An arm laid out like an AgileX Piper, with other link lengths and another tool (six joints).
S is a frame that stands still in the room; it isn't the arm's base.
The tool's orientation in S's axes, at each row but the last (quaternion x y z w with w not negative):
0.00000, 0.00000, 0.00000, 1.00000
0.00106, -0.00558, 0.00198, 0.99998
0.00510, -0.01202, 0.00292, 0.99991
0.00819, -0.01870, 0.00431, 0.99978
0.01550, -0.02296, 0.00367, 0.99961
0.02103, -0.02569, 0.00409, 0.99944
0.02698, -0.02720, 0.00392, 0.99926
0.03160, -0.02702, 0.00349, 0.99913
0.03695, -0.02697, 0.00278, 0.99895
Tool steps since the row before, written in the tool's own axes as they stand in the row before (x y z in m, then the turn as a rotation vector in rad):
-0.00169, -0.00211, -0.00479, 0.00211, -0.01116, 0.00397
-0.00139, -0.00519, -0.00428, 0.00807, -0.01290, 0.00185
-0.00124, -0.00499, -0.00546, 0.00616, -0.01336, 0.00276
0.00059, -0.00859, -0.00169, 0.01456, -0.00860, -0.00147
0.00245, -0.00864, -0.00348, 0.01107, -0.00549, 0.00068
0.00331, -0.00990, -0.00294, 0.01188, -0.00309, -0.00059
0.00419, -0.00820, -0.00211, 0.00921, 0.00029, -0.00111
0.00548, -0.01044, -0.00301, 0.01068, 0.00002, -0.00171
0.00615, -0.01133, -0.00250, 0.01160, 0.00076, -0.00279
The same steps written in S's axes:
-0.00169, -0.00211, -0.00479, 0.00211, -0.01116, 0.00397
-0.00132, -0.00519, -0.00431, 0.00810, -0.01287, 0.00191
-0.00108, -0.00494, -0.00554, 0.00617, -0.01335, 0.00277
0.00073, -0.00856, -0.00181, 0.01468, -0.00845, -0.00106
0.00268, -0.00851, -0.00363, 0.01107, -0.00544, 0.00102
0.00355, -0.00974, -0.00318, 0.01192, -0.00298, -0.00011
0.00437, -0.00805, -0.00232, 0.00925, 0.00041, -0.00059
0.00572, -0.01020, -0.00336, 0.01076, 0.00018, -0.00112
0.00636, -0.01109, -0.00299, 0.01173, 0.00101, -0.00209

